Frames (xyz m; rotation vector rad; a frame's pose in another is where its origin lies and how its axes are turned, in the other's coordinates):
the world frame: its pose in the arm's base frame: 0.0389 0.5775 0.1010 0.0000 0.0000 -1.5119
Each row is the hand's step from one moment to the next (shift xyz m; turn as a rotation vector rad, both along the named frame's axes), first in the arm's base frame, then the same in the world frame.
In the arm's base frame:
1: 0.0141 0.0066 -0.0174 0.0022 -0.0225 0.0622
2: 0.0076 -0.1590 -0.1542 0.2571 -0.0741 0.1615
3: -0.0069 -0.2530 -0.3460 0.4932 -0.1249 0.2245
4: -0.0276 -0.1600 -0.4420 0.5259 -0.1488 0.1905
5: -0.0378 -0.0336 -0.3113 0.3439 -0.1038 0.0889
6: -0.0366 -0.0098 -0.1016 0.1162 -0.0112 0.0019
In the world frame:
1: -0.0058 0.0145 -0.0174 0.0226 0.0009 0.0622
2: 0.1592 -0.0018 -0.1542 0.0891 0.2523 0.1615
3: 0.2522 -0.0218 -0.3460 0.1537 0.4850 0.2245
4: 0.1581 -0.0370 -0.4420 0.1795 0.5162 0.1905
5: 0.0313 -0.0397 -0.3113 0.1239 0.3372 0.0889
6: 0.0076 -0.0371 -0.1016 0.0180 0.1153 0.0019

